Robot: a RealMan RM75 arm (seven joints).
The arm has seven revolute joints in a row. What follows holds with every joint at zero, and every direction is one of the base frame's. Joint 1 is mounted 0.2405 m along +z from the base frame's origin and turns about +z. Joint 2 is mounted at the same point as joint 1 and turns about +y. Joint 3 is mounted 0.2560 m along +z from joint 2 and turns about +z. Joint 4 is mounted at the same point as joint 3 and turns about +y. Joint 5 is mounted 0.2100 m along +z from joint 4 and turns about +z. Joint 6 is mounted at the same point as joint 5 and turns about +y. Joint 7 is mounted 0.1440 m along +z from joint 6 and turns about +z. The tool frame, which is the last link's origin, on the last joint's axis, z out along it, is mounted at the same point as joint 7; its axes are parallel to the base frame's.
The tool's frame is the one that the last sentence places.
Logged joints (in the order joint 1, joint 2, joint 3, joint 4, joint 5, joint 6, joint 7), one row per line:
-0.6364, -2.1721, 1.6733, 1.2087, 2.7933, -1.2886, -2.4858
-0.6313, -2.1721, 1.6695, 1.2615, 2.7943, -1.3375, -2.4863
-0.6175, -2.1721, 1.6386, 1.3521, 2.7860, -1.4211, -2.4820
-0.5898, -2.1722, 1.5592, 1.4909, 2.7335, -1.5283, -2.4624
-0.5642, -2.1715, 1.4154, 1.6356, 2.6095, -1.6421, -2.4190
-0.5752, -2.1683, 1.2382, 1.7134, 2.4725, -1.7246, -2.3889
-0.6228, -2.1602, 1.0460, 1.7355, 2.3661, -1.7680, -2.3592
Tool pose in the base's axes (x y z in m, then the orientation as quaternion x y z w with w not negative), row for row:
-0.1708, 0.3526, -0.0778, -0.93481, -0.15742, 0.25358, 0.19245
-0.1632, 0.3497, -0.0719, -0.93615, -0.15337, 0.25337, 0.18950
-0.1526, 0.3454, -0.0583, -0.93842, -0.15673, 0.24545, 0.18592
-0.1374, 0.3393, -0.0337, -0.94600, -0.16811, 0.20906, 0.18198
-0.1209, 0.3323, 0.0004, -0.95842, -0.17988, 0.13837, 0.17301
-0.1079, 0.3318, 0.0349, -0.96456, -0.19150, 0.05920, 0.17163
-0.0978, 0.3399, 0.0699, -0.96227, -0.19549, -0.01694, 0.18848
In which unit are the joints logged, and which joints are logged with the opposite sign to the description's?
The joints are logged in radians. Opposite sign: joint 6.
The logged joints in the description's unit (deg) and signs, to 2 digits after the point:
-36.46, -124.45, 95.87, 69.25, 160.04, 73.83, -142.43
-36.17, -124.45, 95.66, 72.28, 160.10, 76.63, -142.45
-35.38, -124.45, 93.88, 77.47, 159.63, 81.42, -142.21
-33.79, -124.46, 89.34, 85.42, 156.62, 87.57, -141.09
-32.33, -124.42, 81.10, 93.71, 149.51, 94.09, -138.60
-32.96, -124.23, 70.94, 98.17, 141.66, 98.81, -136.87
-35.68, -123.77, 59.93, 99.44, 135.57, 101.30, -135.17

